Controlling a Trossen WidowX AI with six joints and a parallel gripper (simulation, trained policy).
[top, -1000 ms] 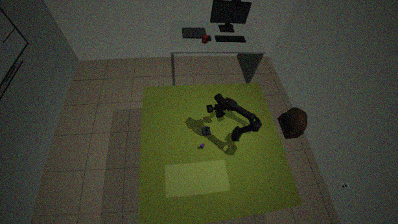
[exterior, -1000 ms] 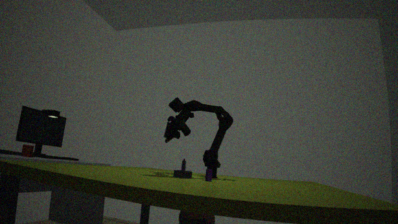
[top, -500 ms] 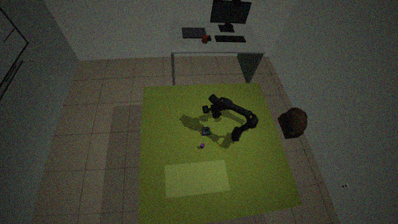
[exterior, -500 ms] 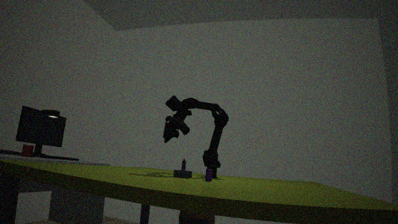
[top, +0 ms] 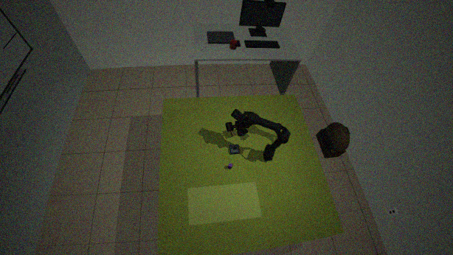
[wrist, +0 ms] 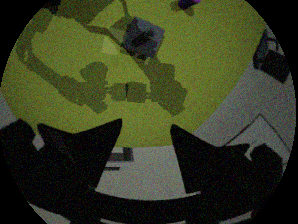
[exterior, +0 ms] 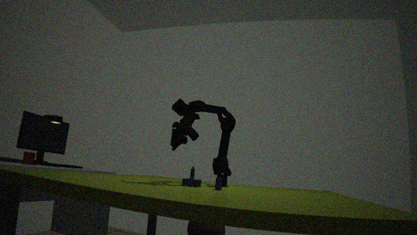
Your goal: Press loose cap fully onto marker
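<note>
The purple cap is 25 cm to the left of my gripper tip, 14 cm below it and 4 cm ahead of it. Round my gripper tip: dark holder block (15 cm below, 11 cm to the left, 2 cm behind); then marker (11 cm to the left, 10 cm below, 2 cm behind).
</note>
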